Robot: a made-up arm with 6 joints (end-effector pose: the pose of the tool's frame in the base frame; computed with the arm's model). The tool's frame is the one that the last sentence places. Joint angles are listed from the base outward.
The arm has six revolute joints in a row. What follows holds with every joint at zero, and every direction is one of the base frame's.
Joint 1 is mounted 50 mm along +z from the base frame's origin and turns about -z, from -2.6 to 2.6 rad.
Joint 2 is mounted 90 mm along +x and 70 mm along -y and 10 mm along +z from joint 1 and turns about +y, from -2.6 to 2.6 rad.
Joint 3 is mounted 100 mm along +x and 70 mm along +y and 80 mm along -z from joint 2 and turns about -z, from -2.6 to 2.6 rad.
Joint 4 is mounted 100 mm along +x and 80 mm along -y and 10 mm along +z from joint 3 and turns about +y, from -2.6 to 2.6 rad.
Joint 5 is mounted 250 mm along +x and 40 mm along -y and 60 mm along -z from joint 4 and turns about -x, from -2.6 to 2.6 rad.
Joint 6 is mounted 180 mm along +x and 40 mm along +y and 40 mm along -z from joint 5 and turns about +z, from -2.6 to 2.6 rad.
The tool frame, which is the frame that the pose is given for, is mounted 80 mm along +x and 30 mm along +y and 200 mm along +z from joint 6; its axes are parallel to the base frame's.
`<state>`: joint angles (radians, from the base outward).
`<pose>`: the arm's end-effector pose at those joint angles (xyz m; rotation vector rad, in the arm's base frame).
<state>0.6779 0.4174 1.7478 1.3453 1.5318 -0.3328</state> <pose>-0.1121 -0.0730 -0.5313 0.2735 2.0971 -0.9894</pose>
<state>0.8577 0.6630 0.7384 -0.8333 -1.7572 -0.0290</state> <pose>-0.0933 -0.6937 0.1394 0.9255 -1.0355 -0.9793</pose>
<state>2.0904 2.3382 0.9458 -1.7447 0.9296 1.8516</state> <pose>-0.1068 -0.1342 -0.3072 0.9673 1.4565 0.5313</pose>
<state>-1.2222 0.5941 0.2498 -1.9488 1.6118 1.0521</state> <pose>0.1663 0.4739 0.2796 -1.3884 -1.0513 0.4801</pose>
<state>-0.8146 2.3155 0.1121 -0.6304 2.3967 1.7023</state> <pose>-0.1491 -0.3899 -0.3871 1.0632 -1.2146 -0.9118</pose>
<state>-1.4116 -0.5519 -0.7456 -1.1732 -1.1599 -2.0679</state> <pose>0.0662 0.3608 0.5842 0.7399 1.1097 1.1354</pose>
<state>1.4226 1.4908 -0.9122 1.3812 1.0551 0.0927</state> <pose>0.0806 0.4907 -0.1309 0.8039 0.9843 1.3425</pose>
